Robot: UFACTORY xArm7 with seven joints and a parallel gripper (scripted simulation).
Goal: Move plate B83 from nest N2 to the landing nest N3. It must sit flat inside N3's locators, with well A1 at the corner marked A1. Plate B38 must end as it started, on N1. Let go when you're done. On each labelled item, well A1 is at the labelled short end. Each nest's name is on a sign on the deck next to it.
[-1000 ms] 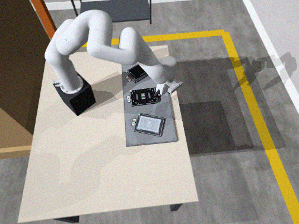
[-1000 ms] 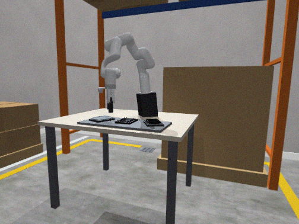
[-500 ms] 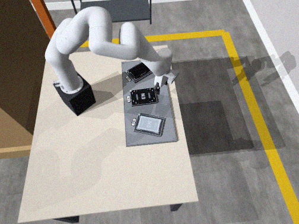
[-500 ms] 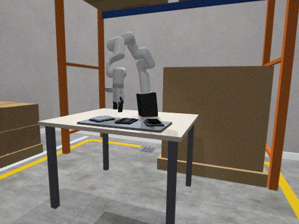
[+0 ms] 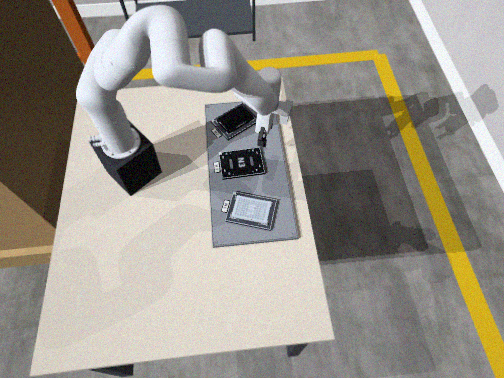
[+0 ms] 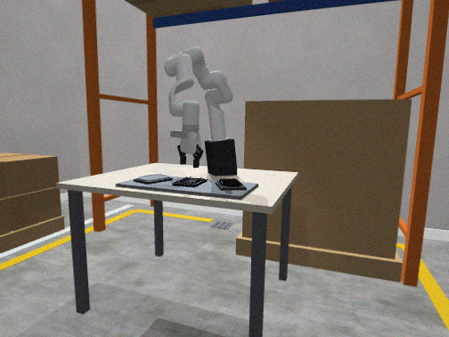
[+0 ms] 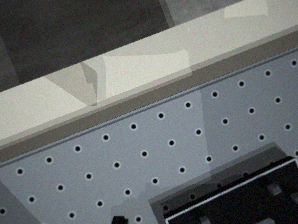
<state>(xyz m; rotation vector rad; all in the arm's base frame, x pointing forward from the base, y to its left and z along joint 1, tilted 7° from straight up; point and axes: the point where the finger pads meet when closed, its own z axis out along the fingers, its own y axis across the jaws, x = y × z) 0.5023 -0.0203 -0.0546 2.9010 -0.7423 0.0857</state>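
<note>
Right now my hand is 8 cm past the dark multi-well plate, 18 cm to the right of it and 9 cm above it. Round my hand: light grey plate (11 cm behind, 24 cm to the right, 9 cm below); black nest (10 cm behind, 3 cm to the right, 11 cm below).
</note>
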